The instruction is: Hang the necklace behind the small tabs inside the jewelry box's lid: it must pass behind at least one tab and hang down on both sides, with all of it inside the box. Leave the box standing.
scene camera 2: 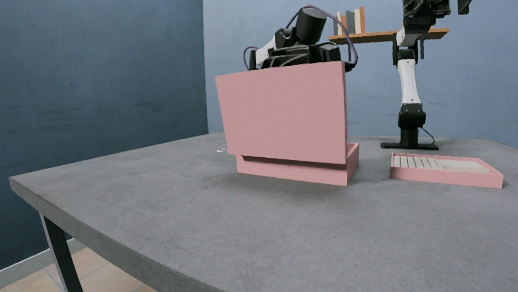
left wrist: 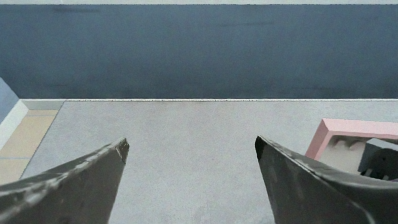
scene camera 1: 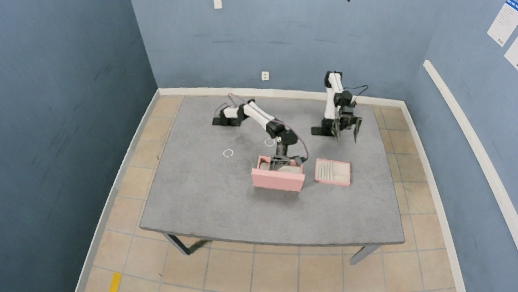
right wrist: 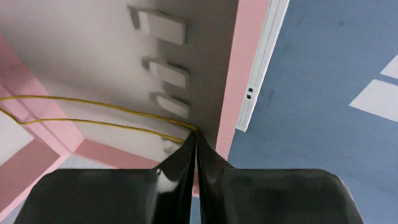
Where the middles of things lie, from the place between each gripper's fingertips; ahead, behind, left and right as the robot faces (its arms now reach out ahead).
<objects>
I see my right gripper (scene camera 2: pixel 254 84) 10 cm past the pink jewelry box (scene camera 1: pixel 291 179), 4 cm to the right of it and 9 cm above it.
The pink jewelry box lies 3 cm ahead of my left hand, 32 cm to the right of it and 25 cm below it.
</objects>
